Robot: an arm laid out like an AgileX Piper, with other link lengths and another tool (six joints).
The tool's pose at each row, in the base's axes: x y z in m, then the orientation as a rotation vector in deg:
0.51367, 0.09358, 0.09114, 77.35, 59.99, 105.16
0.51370, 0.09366, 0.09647, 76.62, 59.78, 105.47
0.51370, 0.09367, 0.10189, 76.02, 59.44, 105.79
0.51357, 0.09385, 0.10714, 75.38, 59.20, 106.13
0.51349, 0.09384, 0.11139, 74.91, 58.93, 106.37
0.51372, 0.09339, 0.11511, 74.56, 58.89, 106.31
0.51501, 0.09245, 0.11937, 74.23, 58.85, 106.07
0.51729, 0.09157, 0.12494, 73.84, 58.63, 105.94
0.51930, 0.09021, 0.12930, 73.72, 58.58, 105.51
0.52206, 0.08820, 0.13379, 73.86, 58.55, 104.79
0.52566, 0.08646, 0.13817, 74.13, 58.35, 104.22
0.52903, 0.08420, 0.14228, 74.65, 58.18, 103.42
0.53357, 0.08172, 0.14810, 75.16, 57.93, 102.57
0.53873, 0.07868, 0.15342, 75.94, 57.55, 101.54
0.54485, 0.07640, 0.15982, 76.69, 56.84, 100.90
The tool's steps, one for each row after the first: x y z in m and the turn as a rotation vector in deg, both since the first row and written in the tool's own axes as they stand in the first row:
0.00253, 0.00460, 0.00091, -0.48, 0.38, -0.21
0.00506, 0.00932, 0.00179, -0.99, 0.66, -0.30
0.00768, 0.01380, 0.00256, -1.45, 1.02, -0.43
0.00967, 0.01751, 0.00316, -1.85, 1.24, -0.51
0.01095, 0.02097, 0.00388, -2.04, 1.32, -0.75
0.01178, 0.02510, 0.00559, -2.22, 1.27, -1.10
0.01298, 0.03032, 0.00847, -2.55, 1.26, -1.38
0.01329, 0.03473, 0.01079, -2.65, 1.02, -1.72
0.01291, 0.03955, 0.01369, -2.61, 0.50, -2.10
0.01247, 0.04412, 0.01745, -2.63, -0.02, -2.28
0.01153, 0.04871, 0.02082, -2.51, -0.78, -2.46
0.01087, 0.05487, 0.02554, -2.45, -1.59, -2.67
0.00933, 0.06085, 0.03064, -2.35, -2.66, -2.80
0.00866, 0.06738, 0.03701, -2.49, -3.60, -2.63

